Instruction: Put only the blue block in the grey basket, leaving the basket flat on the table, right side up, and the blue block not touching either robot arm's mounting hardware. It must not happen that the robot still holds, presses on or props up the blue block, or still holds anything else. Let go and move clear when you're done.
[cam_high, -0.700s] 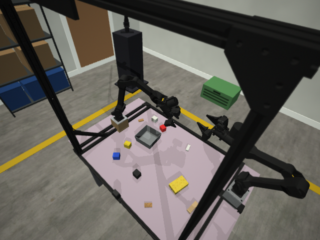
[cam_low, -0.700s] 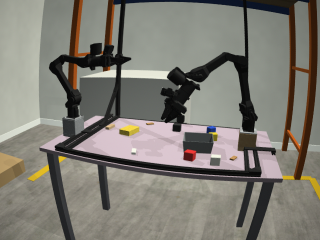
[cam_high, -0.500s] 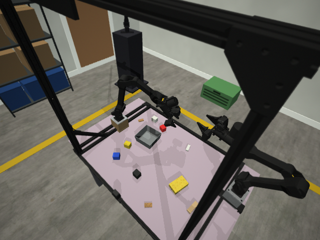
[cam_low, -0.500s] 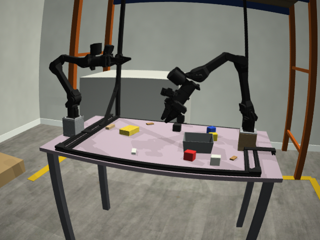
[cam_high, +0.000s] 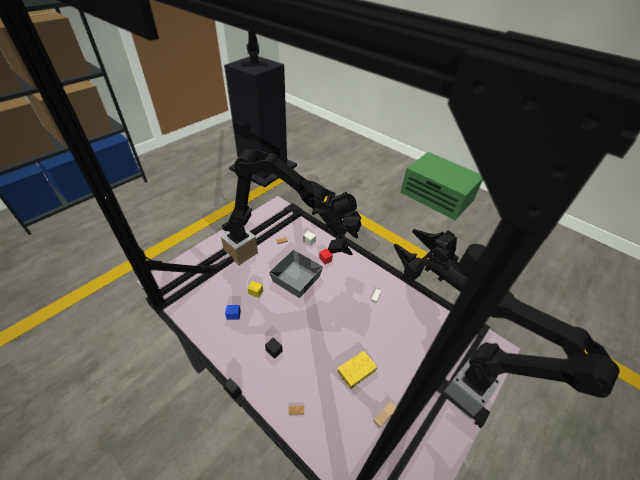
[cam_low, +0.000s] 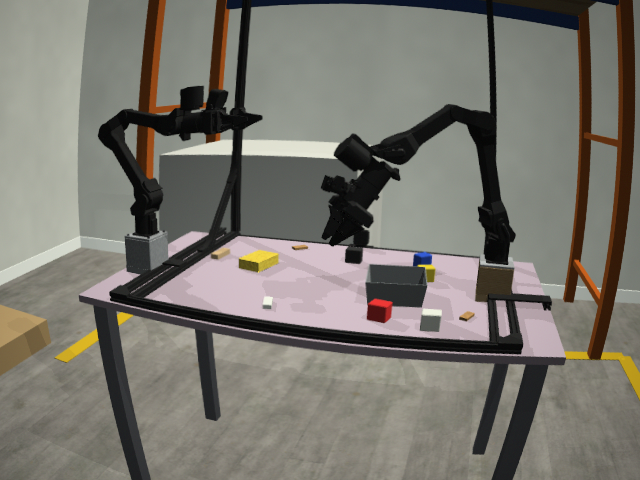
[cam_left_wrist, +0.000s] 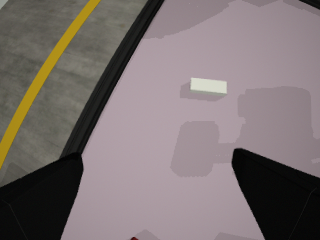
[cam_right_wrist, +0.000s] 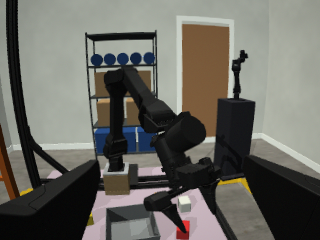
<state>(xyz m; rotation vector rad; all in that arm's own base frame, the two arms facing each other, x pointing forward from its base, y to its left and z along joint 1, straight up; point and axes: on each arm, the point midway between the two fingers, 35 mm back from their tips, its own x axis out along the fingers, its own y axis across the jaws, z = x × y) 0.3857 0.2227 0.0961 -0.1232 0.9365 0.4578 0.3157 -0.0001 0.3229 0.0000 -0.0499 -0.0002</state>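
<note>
Now: left hand 410 mm past the blue block, 210 mm to the right of it and 180 mm above it. The rest, counted from my left hand: grey basket (180 mm below, 140 mm to the left, 140 mm behind); white tile (190 mm below, 160 mm to the right, 20 mm behind); red block (180 mm below, 110 mm to the left, 20 mm ahead).
</note>
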